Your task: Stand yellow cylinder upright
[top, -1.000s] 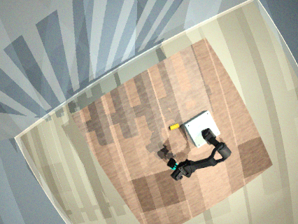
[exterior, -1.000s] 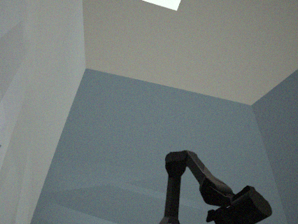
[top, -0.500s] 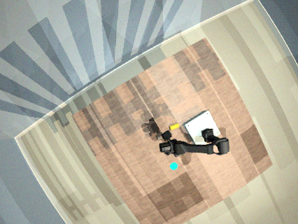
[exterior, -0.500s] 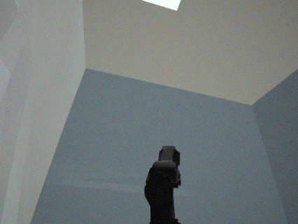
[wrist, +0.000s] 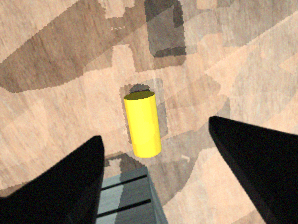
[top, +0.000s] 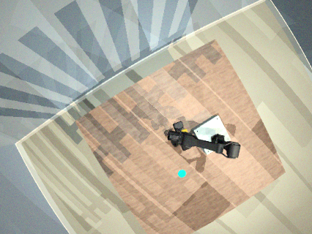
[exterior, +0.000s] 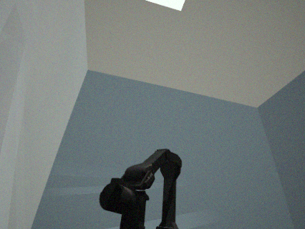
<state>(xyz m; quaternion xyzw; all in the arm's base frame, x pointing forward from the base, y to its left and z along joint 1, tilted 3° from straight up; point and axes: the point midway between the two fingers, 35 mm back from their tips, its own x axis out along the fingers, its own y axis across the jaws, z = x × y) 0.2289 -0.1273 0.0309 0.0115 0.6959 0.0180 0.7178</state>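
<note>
The yellow tall cylinder is 9 cm below my gripper tip and 3 cm behind it. From my gripper tip the other things lie so: cyan circle: 31 cm to the left, 11 cm below, 8 cm ahead.
</note>
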